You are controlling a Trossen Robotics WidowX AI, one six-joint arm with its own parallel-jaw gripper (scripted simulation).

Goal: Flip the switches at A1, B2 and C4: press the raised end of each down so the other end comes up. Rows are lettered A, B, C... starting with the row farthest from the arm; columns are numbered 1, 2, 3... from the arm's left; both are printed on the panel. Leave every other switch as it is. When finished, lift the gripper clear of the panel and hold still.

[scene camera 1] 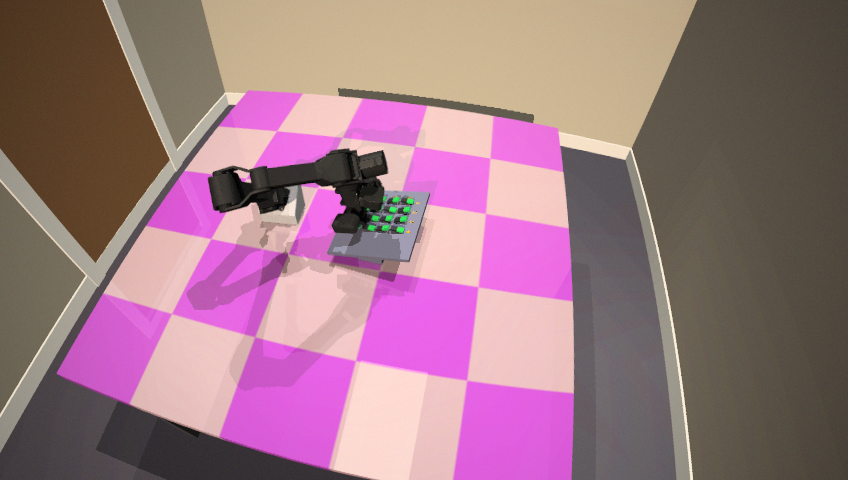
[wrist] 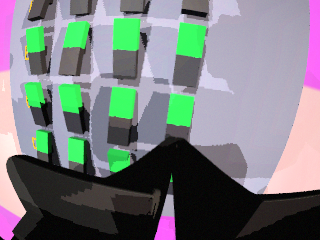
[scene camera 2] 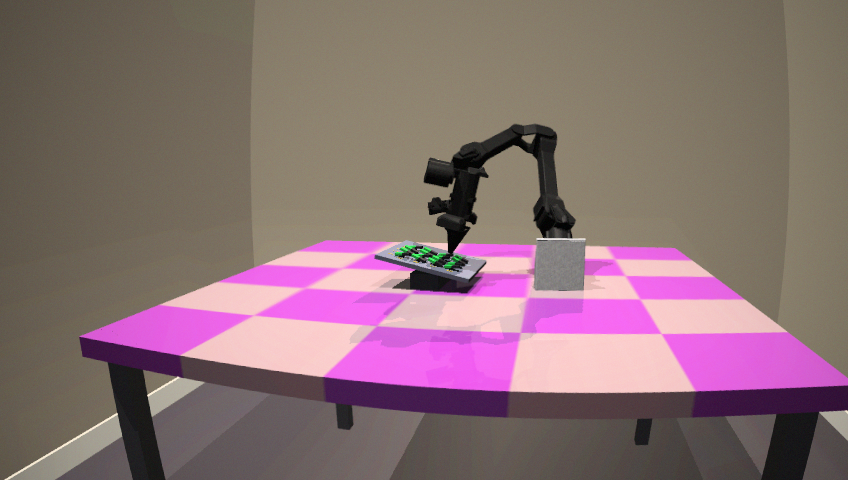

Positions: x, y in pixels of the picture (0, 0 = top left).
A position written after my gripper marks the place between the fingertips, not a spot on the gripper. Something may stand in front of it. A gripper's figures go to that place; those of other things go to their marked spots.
Scene:
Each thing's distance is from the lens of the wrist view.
my gripper [wrist: 174, 144]: 0.10 m
rocker switch [wrist: 74, 43]: 0.11 m
rocker switch [wrist: 180, 109]: 0.10 m

